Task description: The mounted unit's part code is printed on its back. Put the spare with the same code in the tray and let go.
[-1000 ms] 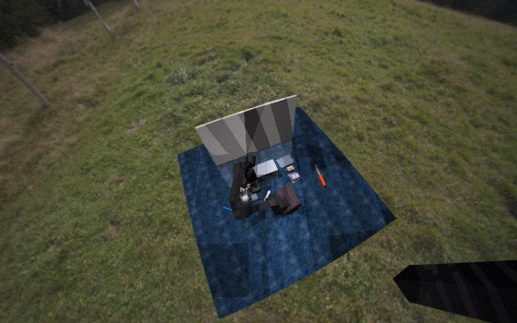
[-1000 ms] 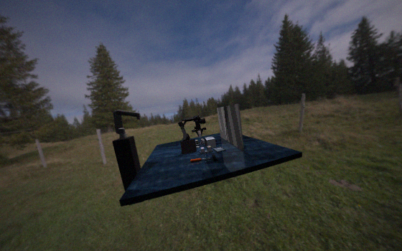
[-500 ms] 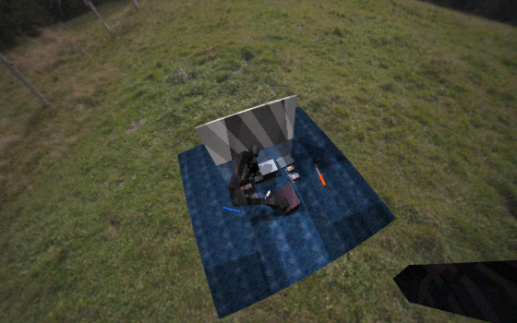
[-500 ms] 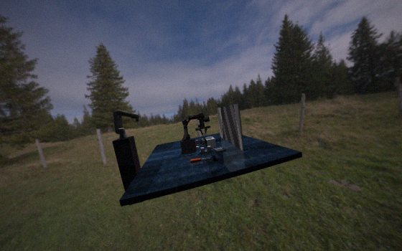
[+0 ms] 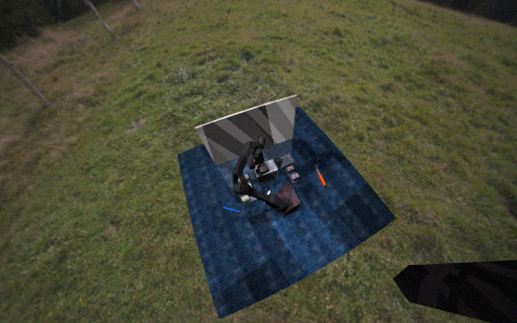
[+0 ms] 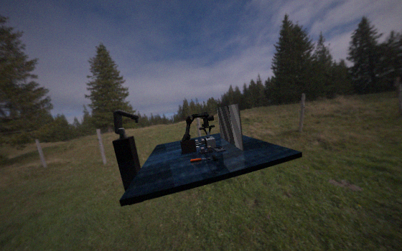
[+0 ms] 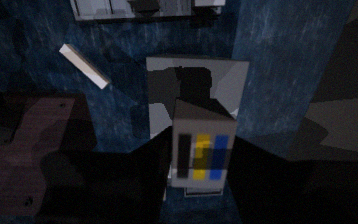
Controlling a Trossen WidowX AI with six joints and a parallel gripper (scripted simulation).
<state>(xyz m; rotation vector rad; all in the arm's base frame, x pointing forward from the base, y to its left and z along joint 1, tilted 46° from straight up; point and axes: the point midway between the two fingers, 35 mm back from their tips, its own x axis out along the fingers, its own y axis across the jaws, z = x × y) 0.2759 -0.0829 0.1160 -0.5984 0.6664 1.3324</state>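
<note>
My gripper tip is now 220 mm to the left of the flat grey tray, 140 mm above it and 40 mm short of it. From my gripper tip the other things lie so: mounted unit 90 mm below, 20 mm to the right; then blue pen 320 mm to the left, 140 mm below, 140 mm behind; then grey spare block 20 mm above.
</note>
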